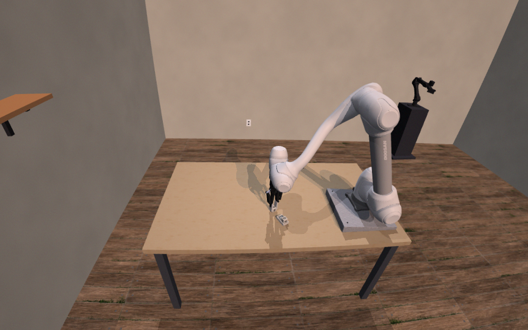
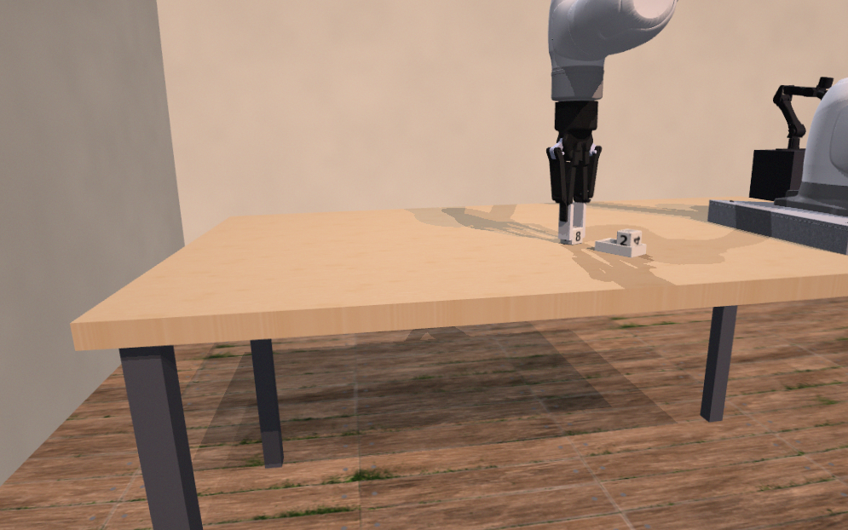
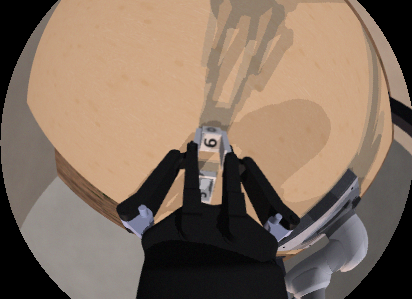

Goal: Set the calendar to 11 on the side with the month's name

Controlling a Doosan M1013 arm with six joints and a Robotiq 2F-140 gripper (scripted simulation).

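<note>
My hand is 100 mm to the right of the white tray, 40 mm past it and 30 mm above it.
</note>
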